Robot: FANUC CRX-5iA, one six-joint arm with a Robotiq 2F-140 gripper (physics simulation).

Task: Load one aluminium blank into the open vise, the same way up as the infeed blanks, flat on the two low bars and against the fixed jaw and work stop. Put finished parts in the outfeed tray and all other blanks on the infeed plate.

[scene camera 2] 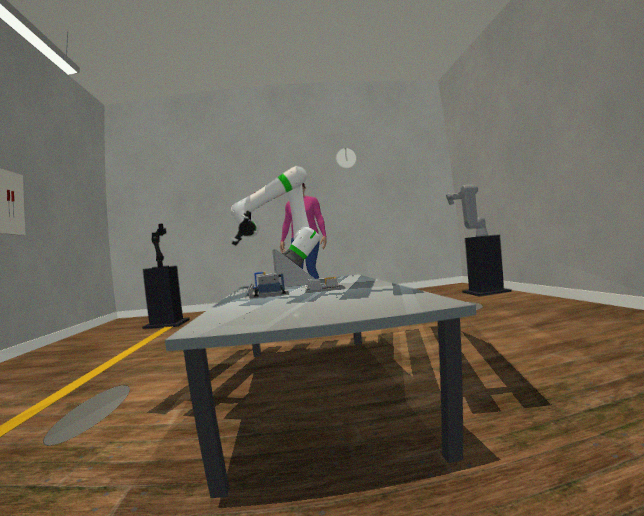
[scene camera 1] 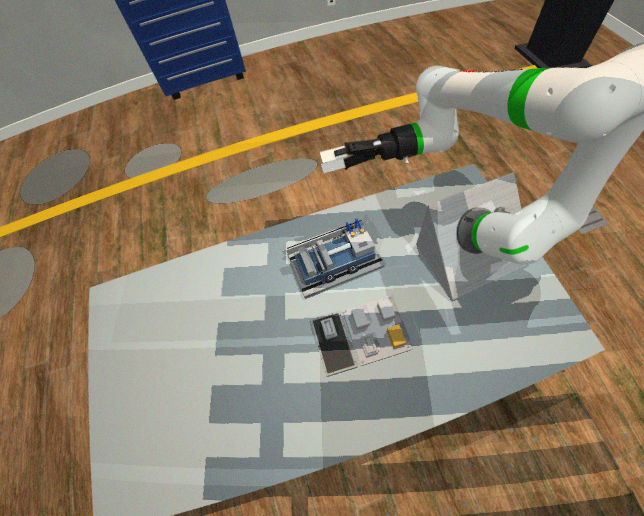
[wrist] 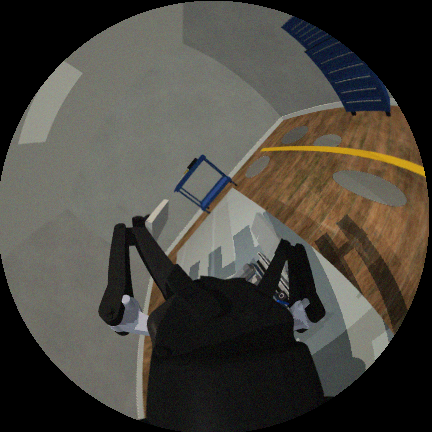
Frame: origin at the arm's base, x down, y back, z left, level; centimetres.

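Seen in the pictures: gripper, between the fingertips: (scene camera 2: 238, 228) (scene camera 1: 321, 163) (wrist: 211, 215); arm's base, origin of its link: (scene camera 2: 290, 261) (scene camera 1: 476, 230).
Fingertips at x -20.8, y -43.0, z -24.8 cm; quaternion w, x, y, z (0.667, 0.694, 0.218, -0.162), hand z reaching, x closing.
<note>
Offsets run from my fingertips to a thing's top centre. "*": to the spot under its first point. Level surfaces: height alone.
My gripper (scene camera 1: 333, 160) (scene camera 2: 236, 240) (wrist: 211, 215) is open and empty. It hangs high above the back edge of the table {dx +35.4 cm} (scene camera 1: 166, 358) (scene camera 2: 320, 317) and points out over the floor. The blue vise {dx +25.4, dy -2.1, dz +13.0 cm} (scene camera 1: 332, 256) (scene camera 2: 269, 283) stands on the table below and in front of it; I cannot tell what lies between its jaws. Nearer the front lies the pale infeed plate {* dx +34.6, dy +9.1, dz +50.8 cm} (scene camera 1: 404, 350) with grey blanks {dx +31.0, dy -1.0, dz +37.1 cm} (scene camera 1: 360, 318) and a yellow block {dx +31.0, dy +7.9, dz +46.1 cm} (scene camera 1: 397, 335). The black outfeed tray (scene camera 1: 337, 360) beside it holds one grey part {dx +31.3, dy -11.4, dz +37.0 cm} (scene camera 1: 328, 328). In the wrist view the gripper body hides most of the vise.
The arm's grey wedge base (scene camera 1: 443, 256) stands at the table's right. A blue drawer cabinet (scene camera 1: 182, 41) (wrist: 346, 80) and a blue cart (wrist: 203, 183) stand by the walls. A person in pink (scene camera 2: 313, 215) stands behind the table. Two other robots on black pedestals (scene camera 2: 161, 294) (scene camera 2: 484, 263) stand apart.
</note>
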